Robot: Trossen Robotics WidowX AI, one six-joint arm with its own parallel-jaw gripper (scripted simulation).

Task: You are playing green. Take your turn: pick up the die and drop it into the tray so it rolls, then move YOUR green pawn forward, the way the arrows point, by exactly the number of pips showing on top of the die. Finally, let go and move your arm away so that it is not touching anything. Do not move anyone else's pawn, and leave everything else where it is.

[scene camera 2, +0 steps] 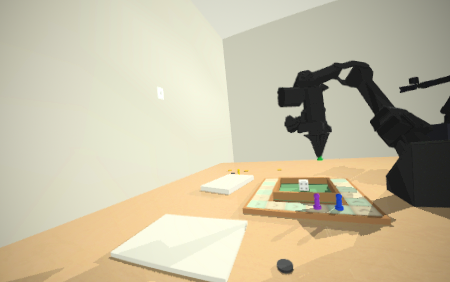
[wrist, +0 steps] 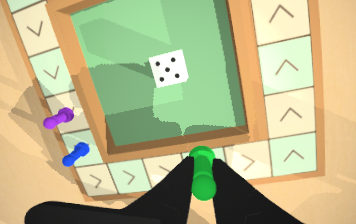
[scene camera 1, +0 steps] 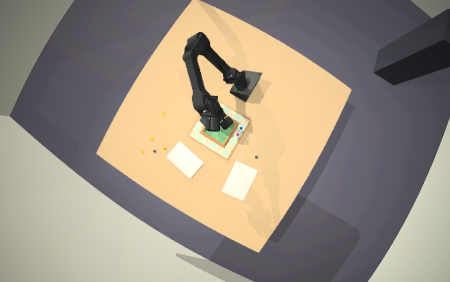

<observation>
My gripper [scene camera 2: 319, 157] carries a green pawn [wrist: 204, 187]. Also in view: a white die [wrist: 170, 68].
My gripper is seen too in the wrist view [wrist: 202, 164]. Scene camera 1 misses the green pawn, which is hidden by my gripper.
</observation>
